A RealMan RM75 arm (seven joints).
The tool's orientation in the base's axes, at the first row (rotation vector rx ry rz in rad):
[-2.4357, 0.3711, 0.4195]
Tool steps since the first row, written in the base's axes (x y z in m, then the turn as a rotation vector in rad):
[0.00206, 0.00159, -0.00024, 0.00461, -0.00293, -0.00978]
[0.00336, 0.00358, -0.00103, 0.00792, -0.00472, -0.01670]
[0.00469, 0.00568, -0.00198, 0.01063, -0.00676, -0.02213]
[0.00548, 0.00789, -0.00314, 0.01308, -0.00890, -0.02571]
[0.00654, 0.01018, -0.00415, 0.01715, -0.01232, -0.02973]
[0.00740, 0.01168, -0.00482, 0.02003, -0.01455, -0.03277]
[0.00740, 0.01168, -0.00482, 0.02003, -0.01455, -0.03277]
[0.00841, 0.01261, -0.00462, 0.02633, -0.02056, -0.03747]
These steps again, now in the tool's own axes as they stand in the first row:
[0.00171, -0.00182, 0.00076, 0.00841, 0.00584, 0.00454]
[0.00288, -0.00338, 0.00233, 0.01436, 0.00973, 0.00793]
[0.00412, -0.00495, 0.00409, 0.01924, 0.01323, 0.01016]
[0.00493, -0.00629, 0.00619, 0.02318, 0.01591, 0.01100]
[0.00591, -0.00787, 0.00817, 0.02897, 0.01921, 0.01102]
[0.00671, -0.00896, 0.00944, 0.03311, 0.02150, 0.01131]
[0.00671, -0.00896, 0.00944, 0.03311, 0.02150, 0.01131]
[0.00740, -0.01014, 0.00966, 0.04161, 0.02633, 0.00976]

